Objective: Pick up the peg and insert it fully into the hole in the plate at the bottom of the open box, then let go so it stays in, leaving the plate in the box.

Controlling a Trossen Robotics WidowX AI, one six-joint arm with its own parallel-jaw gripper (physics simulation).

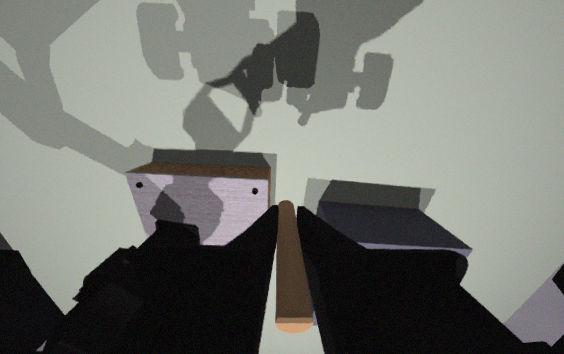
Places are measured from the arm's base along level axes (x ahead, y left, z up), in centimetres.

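Pixels of known places: gripper, between the fingertips: [287, 211]; arm's base, origin of its link: [178, 238].
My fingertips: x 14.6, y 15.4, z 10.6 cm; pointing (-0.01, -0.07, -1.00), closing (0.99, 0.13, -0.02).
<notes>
Ahead of a thing's pixels: the offset from my fingertips to its top centre. Level surfaces: height alone.
My gripper [287, 211] is shut on the peg @(dx +0.1, dy -0.7, dz +6.2 cm) [293, 275], a long brown round rod with a lighter orange near end. The peg runs lengthwise between the two black fingers, its far end level with the fingertips. Left of the fingertips is a block-like object [242, 205] with a brown side and a pale brushed-metal face bearing two small dark dots. Right of them is a dark blue-grey object @(dx +17.9, dy -15.8, dz -6.0 cm) [380, 225] with a pale lavender edge. The fingers hide the near parts of both. I cannot tell which belongs to the open box; the plate's hole cannot be made out.
The pale table surface @(dz -15.8 cm) [475, 125] carries large shadows of the arm and gripper across its upper left and middle. Part of a pale lavender object [537, 312] shows at the lower right edge. A dark shape [22, 295] stands at the lower left edge.
</notes>
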